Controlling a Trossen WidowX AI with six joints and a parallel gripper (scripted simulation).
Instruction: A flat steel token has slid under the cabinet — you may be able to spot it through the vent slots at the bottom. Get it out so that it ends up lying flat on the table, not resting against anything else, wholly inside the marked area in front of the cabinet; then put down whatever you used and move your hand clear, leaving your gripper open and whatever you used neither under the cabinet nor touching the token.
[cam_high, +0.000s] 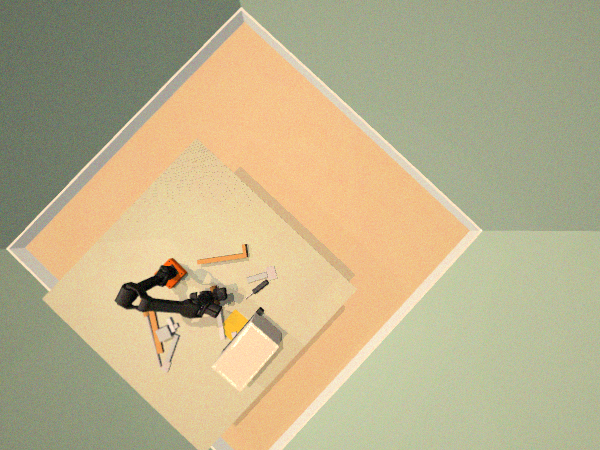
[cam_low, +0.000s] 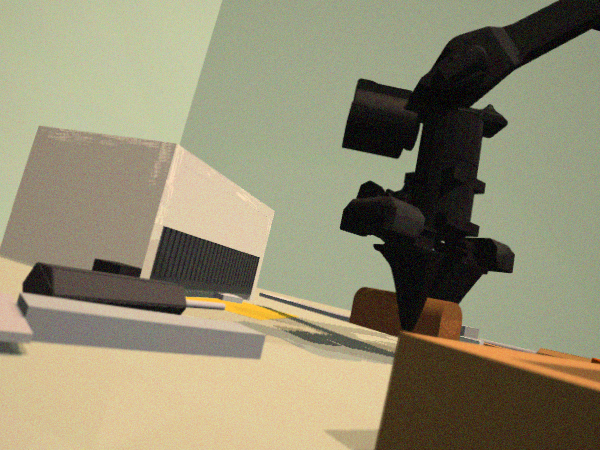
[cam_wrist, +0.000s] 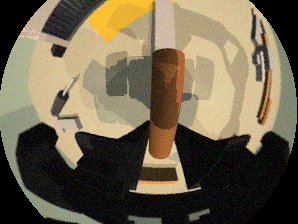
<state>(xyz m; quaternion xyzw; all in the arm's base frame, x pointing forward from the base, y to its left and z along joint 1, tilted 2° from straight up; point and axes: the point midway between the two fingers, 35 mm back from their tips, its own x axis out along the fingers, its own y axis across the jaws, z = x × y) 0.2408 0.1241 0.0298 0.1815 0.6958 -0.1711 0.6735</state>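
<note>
The orange stick lies 5 cm behind my gripper tip, 40 cm to the right of it and 2 cm below it. From my gripper tip the other things lie so: token (27 cm ahead, 7 cm to the right, 2 cm below); dark screwdriver (14 cm ahead, 18 cm to the left, 1 cm below).
</note>
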